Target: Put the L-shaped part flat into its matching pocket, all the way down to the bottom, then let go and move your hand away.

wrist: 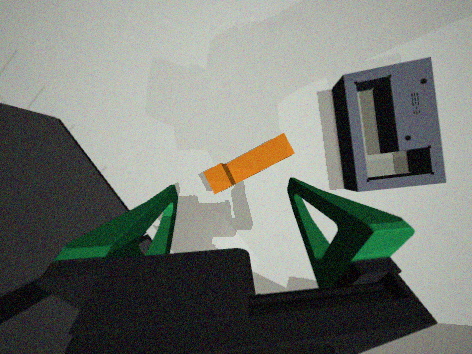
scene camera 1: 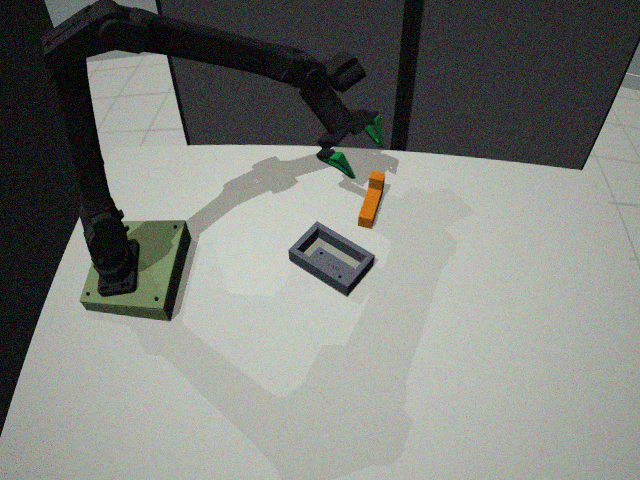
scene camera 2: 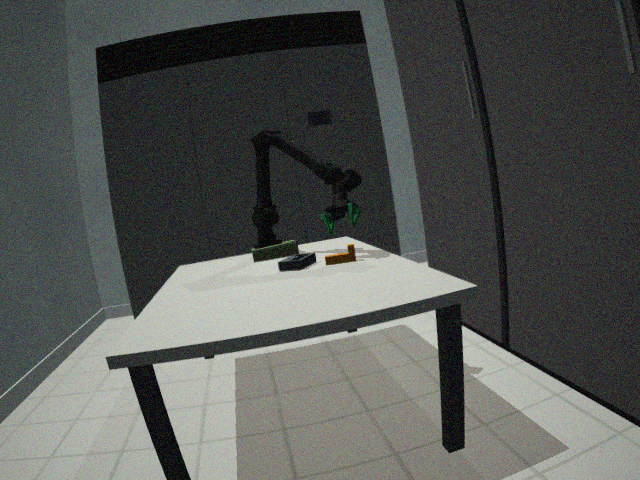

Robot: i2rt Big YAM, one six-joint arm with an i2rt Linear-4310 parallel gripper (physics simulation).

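Seen in the pictures: gripper, fingertip midpoint: (wrist: 233,186) (scene camera 1: 368,162) (scene camera 2: 341,229); arm's base, link origin: (scene camera 1: 120,269) (scene camera 2: 268,245).
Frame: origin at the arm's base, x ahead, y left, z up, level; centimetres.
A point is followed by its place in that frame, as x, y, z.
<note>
The orange L-shaped part (scene camera 1: 369,206) {52.8, 10.1, -1.6} (scene camera 2: 338,258) {54.8, 10.8, -2.7} (wrist: 260,159) {53.0, 10.9, -1.6} rests on the table on its long leg, with its short leg pointing up at the end away from the pocket block. The blue-grey block (scene camera 1: 336,266) {43.5, -4.2, -1.0} (scene camera 2: 295,262) {49.9, -4.0, -1.7} (wrist: 417,130) {40.9, -2.0, -1.0} with the L-shaped pocket lies beside it, apart from it; the pocket is empty. My gripper (scene camera 1: 368,161) {52.9, 14.5, 7.0} (scene camera 2: 342,227) {52.9, 14.5, 7.0} (wrist: 233,186) {52.9, 14.5, 7.0} is open and empty, with its green fingers wide apart. It hangs above the table near the short-leg end of the part. In the wrist view the part shows beyond and between the fingertips.
The arm stands on a green base block (scene camera 1: 149,281) {7.2, -4.0, 0.5} (scene camera 2: 276,251) {12.6, 0.0, -1.6} on the white table (scene camera 1: 491,335) {71.1, -22.5, -4.6} (scene camera 2: 289,304) {92.7, -21.1, -4.6}. A dark panel (scene camera 1: 289,113) stands behind the table's edge, near the gripper's side. Shadows of the arm cross the table.
</note>
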